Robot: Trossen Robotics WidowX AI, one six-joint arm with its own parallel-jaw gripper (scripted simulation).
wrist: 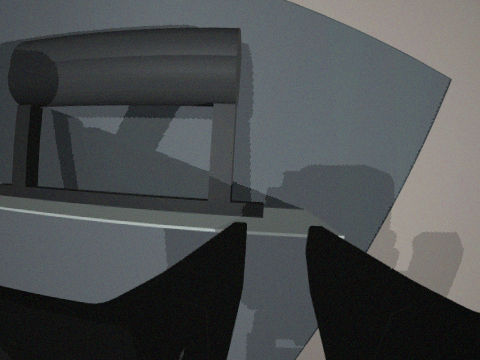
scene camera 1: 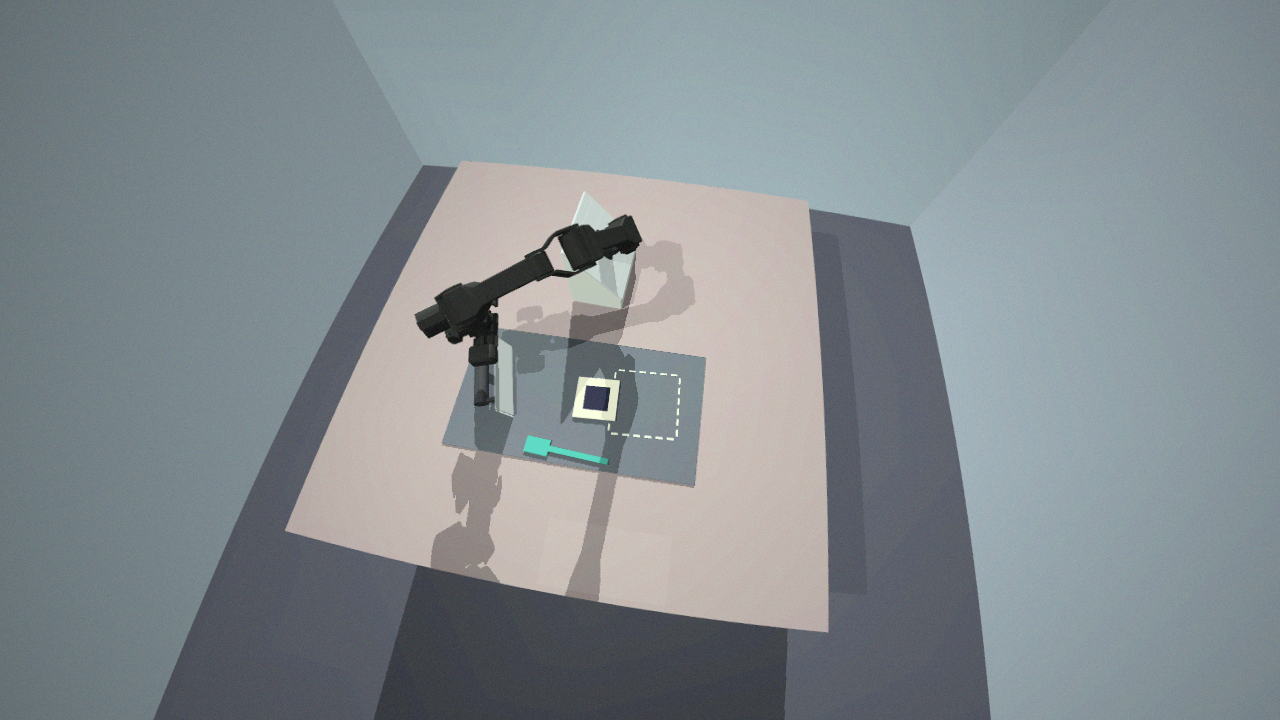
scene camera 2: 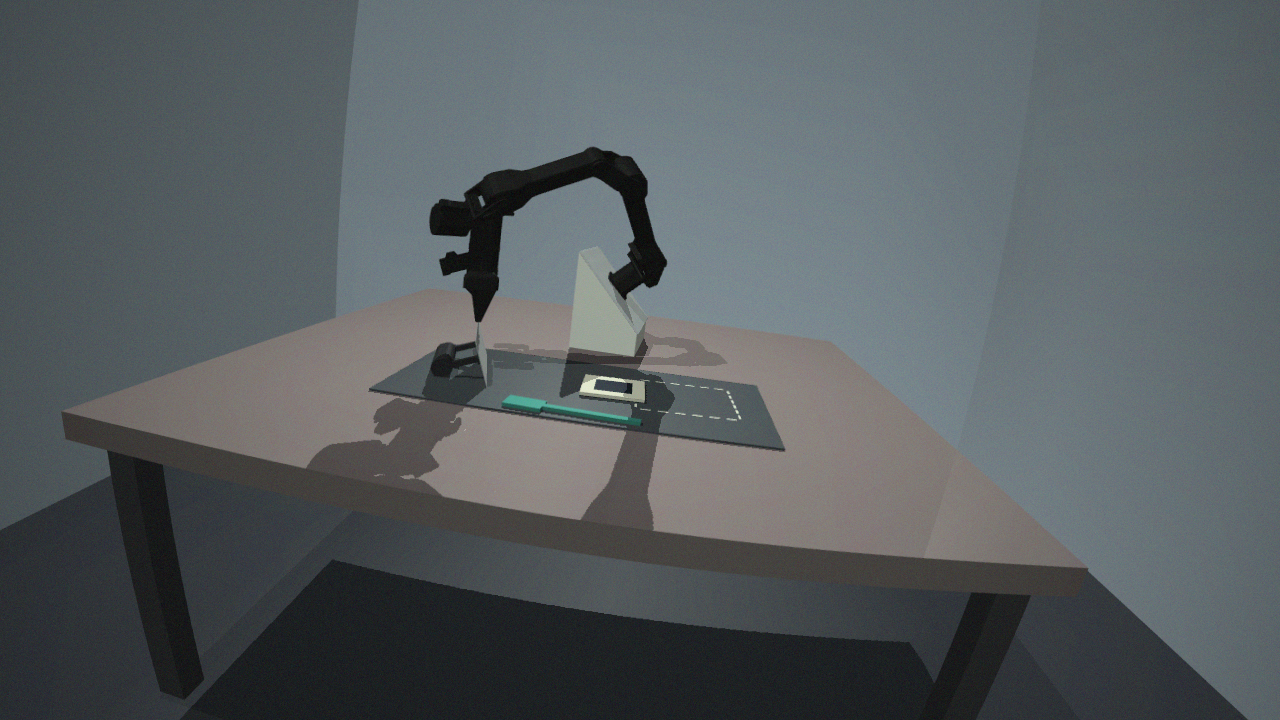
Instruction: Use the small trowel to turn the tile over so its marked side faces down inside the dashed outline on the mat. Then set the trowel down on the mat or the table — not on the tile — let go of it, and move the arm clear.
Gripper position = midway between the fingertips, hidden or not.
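The gripper (scene camera 2: 478,320) appears in scene camera 2, and the wrist view shows the gripper (wrist: 276,237) as well, as does scene camera 1, with the gripper (scene camera 1: 495,343). A grey float (scene camera 1: 503,398) (wrist: 167,66) (scene camera 2: 443,363) shares the scene with a teal trowel (scene camera 2: 513,401) (scene camera 1: 539,446). In the wrist view the teal trowel is out of frame.
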